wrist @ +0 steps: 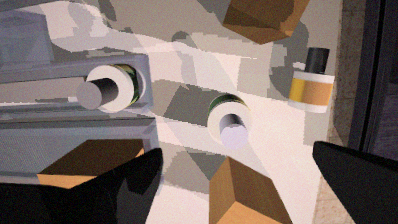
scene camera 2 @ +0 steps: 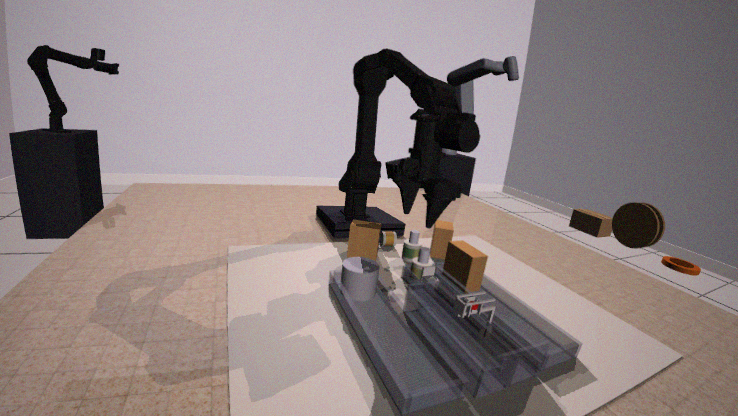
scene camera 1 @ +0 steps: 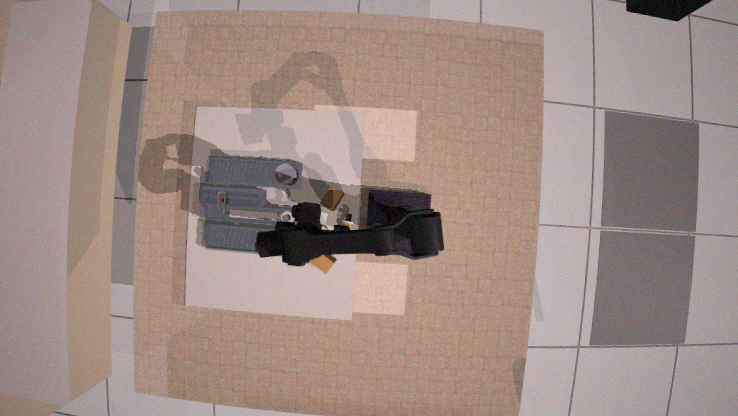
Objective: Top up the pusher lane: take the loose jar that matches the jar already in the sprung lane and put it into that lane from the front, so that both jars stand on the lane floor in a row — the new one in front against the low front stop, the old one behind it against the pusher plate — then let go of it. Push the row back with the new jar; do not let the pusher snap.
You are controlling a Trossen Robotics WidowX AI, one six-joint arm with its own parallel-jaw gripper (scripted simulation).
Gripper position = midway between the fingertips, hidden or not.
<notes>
My gripper point(scene camera 2: 416, 220) is open, holding nothing.
My gripper is seen too in the wrist view point(wrist: 237, 152) and in scene camera 1 point(scene camera 1: 317, 233).
</notes>
